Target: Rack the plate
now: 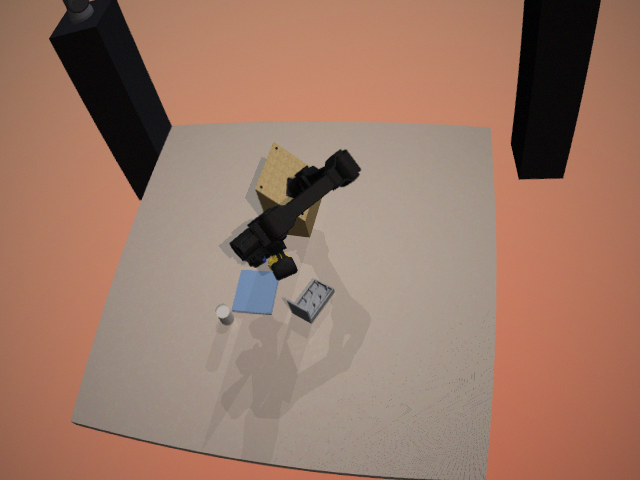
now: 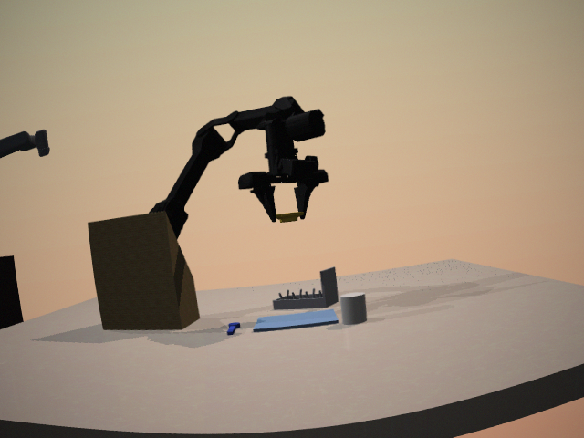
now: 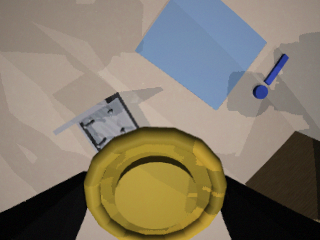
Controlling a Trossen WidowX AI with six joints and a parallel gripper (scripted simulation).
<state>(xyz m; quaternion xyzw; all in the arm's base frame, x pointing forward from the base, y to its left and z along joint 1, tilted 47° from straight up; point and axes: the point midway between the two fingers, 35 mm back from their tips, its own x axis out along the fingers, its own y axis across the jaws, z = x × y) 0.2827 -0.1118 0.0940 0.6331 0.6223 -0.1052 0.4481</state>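
The grey dish rack is 170 mm below my gripper tip, 60 mm to the left of it and 20 mm ahead of it. From my gripper tip the other things lie so: white cup 210 mm to the right, 170 mm below, 80 mm ahead; then yellow plate 10 mm above; then blue spoon 190 mm below, 140 mm behind, 130 mm to the right.
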